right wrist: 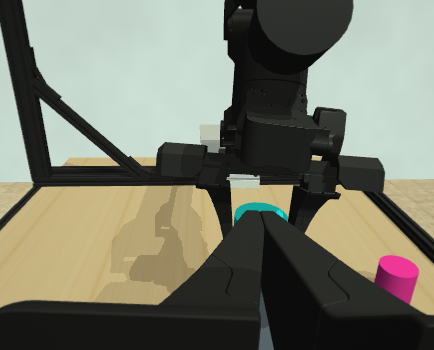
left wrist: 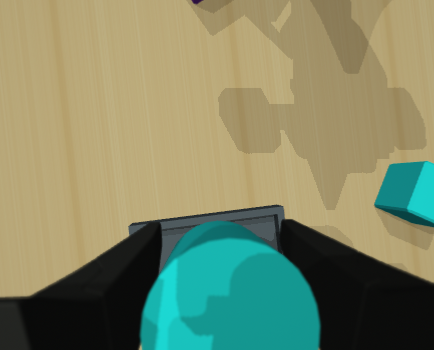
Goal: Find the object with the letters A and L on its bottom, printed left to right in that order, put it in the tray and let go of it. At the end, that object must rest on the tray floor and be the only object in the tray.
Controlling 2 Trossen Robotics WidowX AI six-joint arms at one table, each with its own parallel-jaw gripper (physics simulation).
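Frame: origin at the left arm's base, x ahead, y left, z up, level; millimetres.
Where they show: left gripper, between the fingertips: (left wrist: 221,231); right gripper, between the fingertips: (right wrist: 258,224).
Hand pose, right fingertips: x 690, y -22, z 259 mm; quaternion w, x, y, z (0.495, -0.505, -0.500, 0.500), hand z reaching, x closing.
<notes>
Each offset is from my right fingertips to the top centre of the thing. "pt": to the spot under its first point.
My left gripper (left wrist: 221,231) (right wrist: 261,210) is shut on a cyan cylinder @(dy +24, dx -194, dz -103 mm) (left wrist: 235,295) (right wrist: 245,212), which stands upright between the fingers. The cylinder's underside is hidden, so no letters show. The dark grey tray @(dy +16, dx -239, dz -268 mm) (left wrist: 192,221) lies beyond and below the cylinder in the left wrist view, where its far rim and part of its floor show; the rest is hidden by the cylinder and fingers. My right gripper (right wrist: 258,224) is shut and empty, its tips in front of the cylinder in the right wrist view. A grey-blue sliver shows between its fingers.
A cyan block @(pt dy -150, dx -169, dz -241 mm) (left wrist: 420,192) lies on the table right of the tray in the left wrist view. A dark purple corner @(pt dy +22, dx +7, dz -281 mm) (left wrist: 196,1) shows at that view's top edge. A magenta cylinder @(dy +222, dx -296, dz -233 mm) (right wrist: 397,280) stands at the right in the right wrist view. Black frame bars (right wrist: 85,127) stand behind.
</notes>
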